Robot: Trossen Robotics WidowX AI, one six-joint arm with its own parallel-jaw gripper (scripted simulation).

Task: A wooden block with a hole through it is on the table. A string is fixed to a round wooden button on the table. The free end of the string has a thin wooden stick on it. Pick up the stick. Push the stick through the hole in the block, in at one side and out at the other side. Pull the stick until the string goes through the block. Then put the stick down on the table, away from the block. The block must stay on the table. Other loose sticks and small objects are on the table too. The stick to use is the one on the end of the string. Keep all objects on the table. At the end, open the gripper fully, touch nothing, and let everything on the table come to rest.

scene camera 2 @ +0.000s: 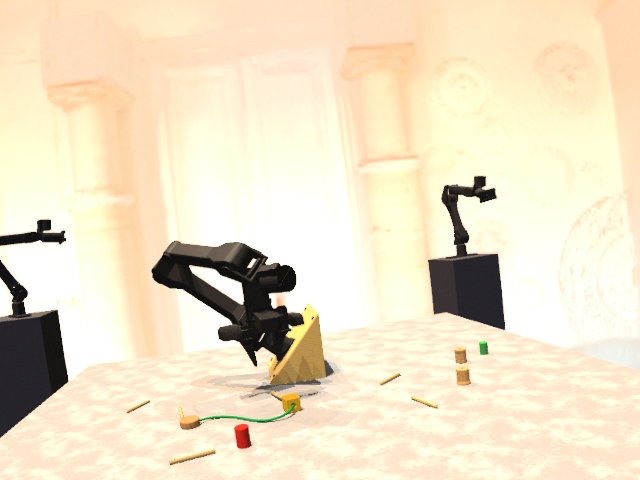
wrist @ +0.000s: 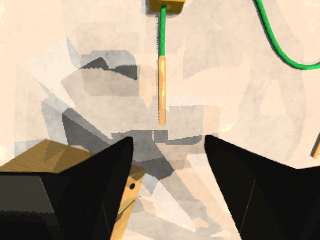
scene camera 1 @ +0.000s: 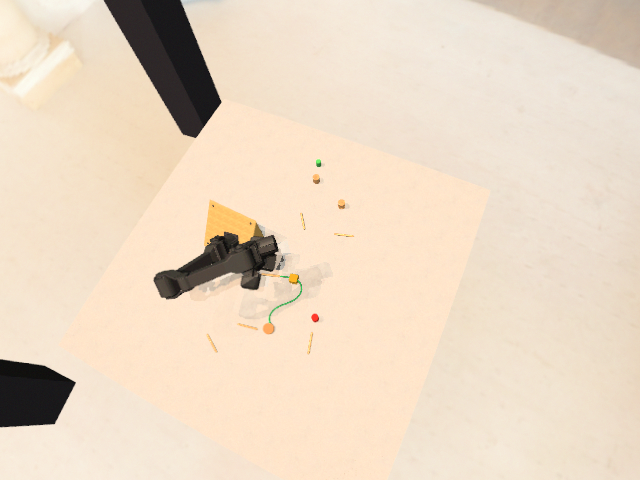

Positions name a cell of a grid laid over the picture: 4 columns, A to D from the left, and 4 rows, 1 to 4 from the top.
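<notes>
My gripper (scene camera 2: B4) is visible; the same gripper (wrist: C3) is visible here too.
</notes>
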